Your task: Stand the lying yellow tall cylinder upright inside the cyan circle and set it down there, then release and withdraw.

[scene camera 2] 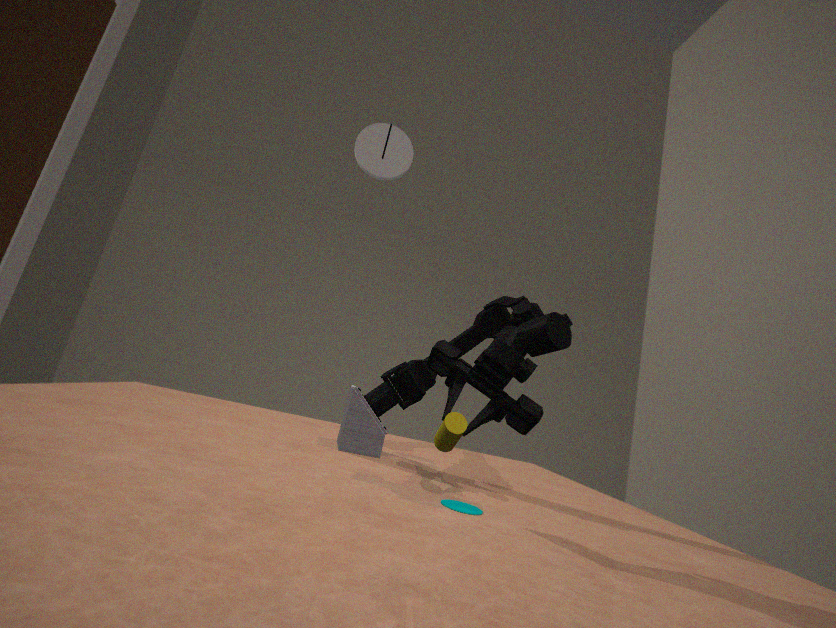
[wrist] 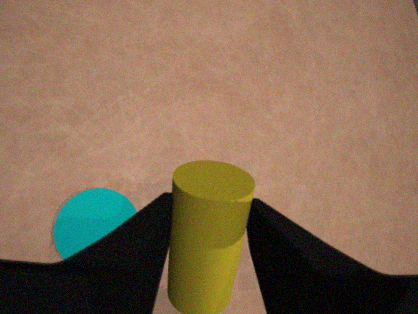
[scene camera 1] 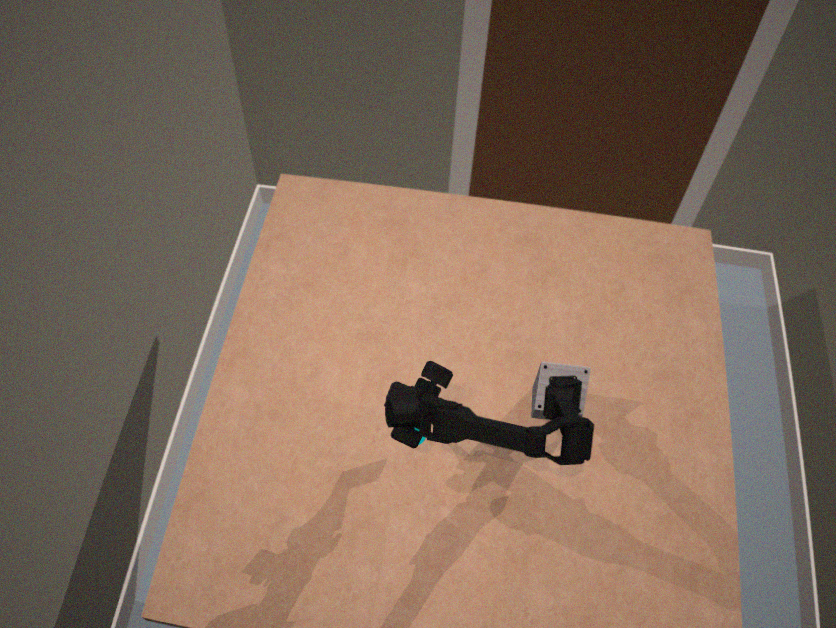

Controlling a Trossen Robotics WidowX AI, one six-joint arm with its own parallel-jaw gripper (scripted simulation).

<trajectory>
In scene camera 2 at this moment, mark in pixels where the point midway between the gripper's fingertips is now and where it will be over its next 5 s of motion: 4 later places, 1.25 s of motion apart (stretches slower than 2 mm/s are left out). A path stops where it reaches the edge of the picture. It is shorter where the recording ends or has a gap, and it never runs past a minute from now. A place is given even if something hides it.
My gripper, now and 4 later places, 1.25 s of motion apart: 453,427; 457,424; 468,416; 477,404; 482,392
</trajectory>
